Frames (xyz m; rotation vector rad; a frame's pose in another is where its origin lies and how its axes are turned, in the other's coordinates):
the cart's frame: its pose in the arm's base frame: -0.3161 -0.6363 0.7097 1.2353 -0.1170 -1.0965
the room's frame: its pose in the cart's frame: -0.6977 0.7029 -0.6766 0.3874 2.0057 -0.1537
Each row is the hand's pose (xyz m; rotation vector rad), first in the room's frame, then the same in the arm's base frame.
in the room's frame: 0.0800 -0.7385 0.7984 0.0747 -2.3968 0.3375
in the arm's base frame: 0.1096 0.3939 0.2451 1.2403 -0.4347 -1.6010
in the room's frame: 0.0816 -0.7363 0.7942 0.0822 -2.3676 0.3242
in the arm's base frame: 0.1096 0.3957 0.2498 1.2630 -0.4049 -1.5921
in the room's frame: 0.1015 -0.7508 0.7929 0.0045 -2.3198 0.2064
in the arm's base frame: 0.1076 0.4190 0.2420 1.2233 -0.2875 -1.5372
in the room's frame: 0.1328 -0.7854 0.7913 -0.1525 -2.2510 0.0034
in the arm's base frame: 0.0965 0.4598 0.2221 1.1149 -0.1092 -1.4361
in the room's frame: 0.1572 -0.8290 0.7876 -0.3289 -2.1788 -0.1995
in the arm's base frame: 0.0748 0.4982 0.1984 0.9775 0.0492 -1.3232
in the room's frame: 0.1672 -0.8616 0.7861 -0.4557 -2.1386 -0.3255
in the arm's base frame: 0.0555 0.5192 0.1797 0.8700 0.1303 -1.2478
